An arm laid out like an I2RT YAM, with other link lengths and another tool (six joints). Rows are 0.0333 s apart.
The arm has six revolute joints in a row. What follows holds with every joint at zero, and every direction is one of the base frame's. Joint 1 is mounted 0.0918 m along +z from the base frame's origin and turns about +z. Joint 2 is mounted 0.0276 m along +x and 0.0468 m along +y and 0.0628 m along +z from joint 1 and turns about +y. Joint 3 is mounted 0.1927 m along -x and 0.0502 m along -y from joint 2 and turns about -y. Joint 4 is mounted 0.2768 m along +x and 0.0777 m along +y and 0.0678 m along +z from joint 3 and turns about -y. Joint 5 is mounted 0.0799 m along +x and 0.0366 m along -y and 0.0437 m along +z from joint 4 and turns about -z. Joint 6 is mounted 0.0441 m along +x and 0.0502 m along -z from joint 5 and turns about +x. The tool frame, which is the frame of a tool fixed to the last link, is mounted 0.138 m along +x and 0.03 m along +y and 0.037 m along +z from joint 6; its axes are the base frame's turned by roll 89.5, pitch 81.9 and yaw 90 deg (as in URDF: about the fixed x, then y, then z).
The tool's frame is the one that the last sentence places.
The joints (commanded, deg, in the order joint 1, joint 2, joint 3, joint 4, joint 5, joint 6), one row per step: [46.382, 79.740, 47.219, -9.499, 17.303, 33.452]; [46.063, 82.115, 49.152, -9.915, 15.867, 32.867]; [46.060, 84.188, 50.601, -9.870, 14.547, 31.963]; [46.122, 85.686, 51.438, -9.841, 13.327, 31.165]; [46.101, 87.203, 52.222, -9.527, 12.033, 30.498]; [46.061, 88.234, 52.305, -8.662, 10.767, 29.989]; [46.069, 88.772, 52.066, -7.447, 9.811, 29.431]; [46.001, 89.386, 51.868, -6.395, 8.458, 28.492]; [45.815, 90.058, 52.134, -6.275, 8.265, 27.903]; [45.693, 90.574, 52.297, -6.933, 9.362, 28.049]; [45.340, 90.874, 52.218, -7.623, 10.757, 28.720]
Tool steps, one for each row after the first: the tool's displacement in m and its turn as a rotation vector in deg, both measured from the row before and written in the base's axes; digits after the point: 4 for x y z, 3 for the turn. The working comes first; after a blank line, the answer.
Tool pose at each row, in the base's axes (x y z in m, rotation vector in deg; the steps are taken from these numbers as rounded here): [0.3399, 0.3392, 0.1122, 3.119, 131.993, 26.872]; [0.3424, 0.3450, 0.1072, 1.925, 133.298, 27.112]; [0.3426, 0.3521, 0.1021, 0.101, 134.308, 27.485]; [0.3410, 0.3576, 0.0963, -1.638, 135.311, 27.826]; [0.3401, 0.3630, 0.0910, -3.132, 136.147, 28.446]; [0.3385, 0.3672, 0.0859, -4.350, 136.679, 29.374]; [0.3372, 0.3710, 0.0836, -5.452, 136.600, 30.392]; [0.3351, 0.3751, 0.0803, -7.162, 136.756, 31.445]; [0.3360, 0.3753, 0.0772, -7.783, 136.969, 31.070]; [0.3380, 0.3706, 0.0721, -7.044, 137.464, 29.243]; [0.3416, 0.3629, 0.0670, -5.273, 137.924, 27.196]

[0.0025, 0.0058, -0.0050, -0.356, 1.110, 1.119]; [0.0002, 0.0071, -0.0051, -0.402, 0.758, 1.557]; [-0.0016, 0.0055, -0.0058, -0.396, 0.777, 1.478]; [-0.0009, 0.0054, -0.0053, -0.104, 0.707, 1.360]; [-0.0016, 0.0042, -0.0051, 0.237, 0.512, 1.212]; [-0.0013, 0.0038, -0.0023, 0.436, -0.037, 1.076]; [-0.0021, 0.0041, -0.0033, 0.255, 0.134, 1.549]; [0.0009, 0.0002, -0.0031, -0.465, 0.054, 0.357]; [0.0020, -0.0047, -0.0051, -1.175, 0.210, -1.003]; [0.0036, -0.0077, -0.0051, -1.056, 0.283, -1.800]
